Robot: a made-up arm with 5 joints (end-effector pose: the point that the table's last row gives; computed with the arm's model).
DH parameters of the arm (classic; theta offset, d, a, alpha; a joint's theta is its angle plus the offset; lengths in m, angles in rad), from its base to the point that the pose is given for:
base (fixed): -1.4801 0 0.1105 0
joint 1: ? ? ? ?
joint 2: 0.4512 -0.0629 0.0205 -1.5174
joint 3: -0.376 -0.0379 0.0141 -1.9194
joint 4: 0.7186 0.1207 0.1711 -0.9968
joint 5: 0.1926 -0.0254 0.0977 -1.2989
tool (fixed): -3.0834 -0.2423 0 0
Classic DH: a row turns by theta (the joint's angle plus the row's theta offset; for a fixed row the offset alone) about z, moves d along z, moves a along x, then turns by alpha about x.
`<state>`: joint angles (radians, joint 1 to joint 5).
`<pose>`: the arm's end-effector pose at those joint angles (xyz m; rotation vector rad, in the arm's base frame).
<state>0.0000 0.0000 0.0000 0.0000 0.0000</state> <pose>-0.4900 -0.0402 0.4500 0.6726 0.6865 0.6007</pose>
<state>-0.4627 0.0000 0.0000 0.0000 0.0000</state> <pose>-0.4063 0.1757 0.4500 0.7998 0.5063 0.1737</pose>
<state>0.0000 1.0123 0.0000 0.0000 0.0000</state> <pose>-0.2352 -0.0255 0.0606 0.3876 -0.2749 0.9185</pose>
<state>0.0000 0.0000 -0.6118 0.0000 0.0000</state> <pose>-0.4266 -0.2877 0.4919 0.2317 0.9634 0.9812</pose>
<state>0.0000 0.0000 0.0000 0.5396 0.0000</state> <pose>-0.4724 -0.0463 0.6437 0.5206 1.1855 0.3740</pose>
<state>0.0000 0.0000 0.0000 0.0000 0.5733</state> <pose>-0.4920 -0.1592 0.5293 0.5945 1.1646 0.9343</pose>
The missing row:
joint 1: -1.5382 0.4905 0.0087 -1.5276
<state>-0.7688 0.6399 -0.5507 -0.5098 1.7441</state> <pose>-0.3053 -0.2244 0.4208 -0.3137 1.5345 0.9727</pose>
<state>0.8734 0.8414 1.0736 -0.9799 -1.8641</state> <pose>-0.0820 -0.0040 0.6223 2.4095 -1.3339 -1.3461</pose>
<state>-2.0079 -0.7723 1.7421 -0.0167 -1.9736</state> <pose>0.0837 -0.2291 0.4036 0.9473 0.0763 1.7924</pose>
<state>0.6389 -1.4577 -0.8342 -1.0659 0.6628</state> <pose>-0.0803 -0.4673 0.7211 1.0436 2.2498 1.7339</pose>
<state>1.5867 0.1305 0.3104 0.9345 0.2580</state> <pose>-0.0936 -0.5353 0.7692 -0.6417 1.8214 1.4019</pose>
